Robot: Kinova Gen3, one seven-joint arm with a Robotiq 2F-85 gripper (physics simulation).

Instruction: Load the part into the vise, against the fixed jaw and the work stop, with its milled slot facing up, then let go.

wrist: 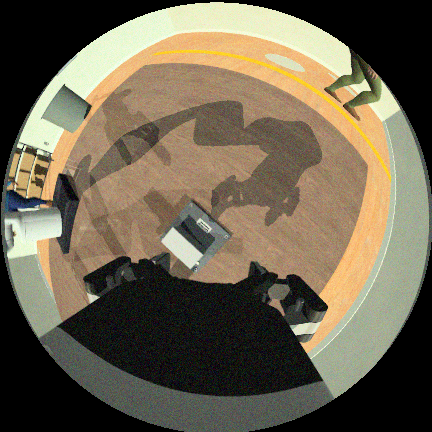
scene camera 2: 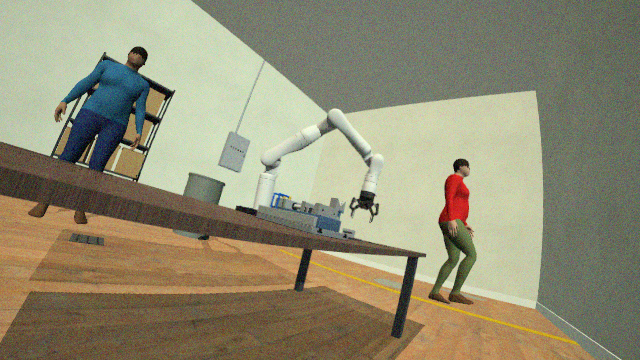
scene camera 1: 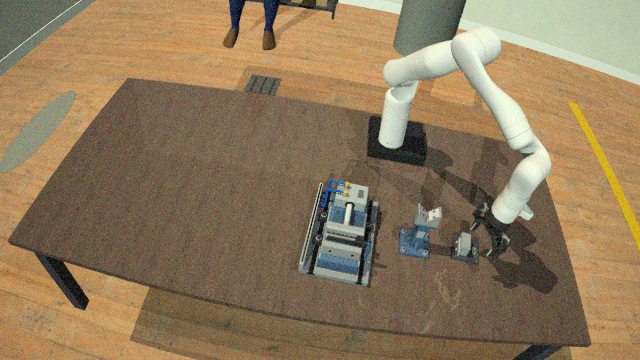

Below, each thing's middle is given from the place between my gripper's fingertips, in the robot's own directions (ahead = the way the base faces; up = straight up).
Now: the grey part (wrist: 177, 240) 4 cm behind my hand, 3 cm to the right of it and 7 cm below it. The rest, counted from my hand: square plate (wrist: 212, 241) (4 cm behind, 1 cm to the right, 9 cm below).
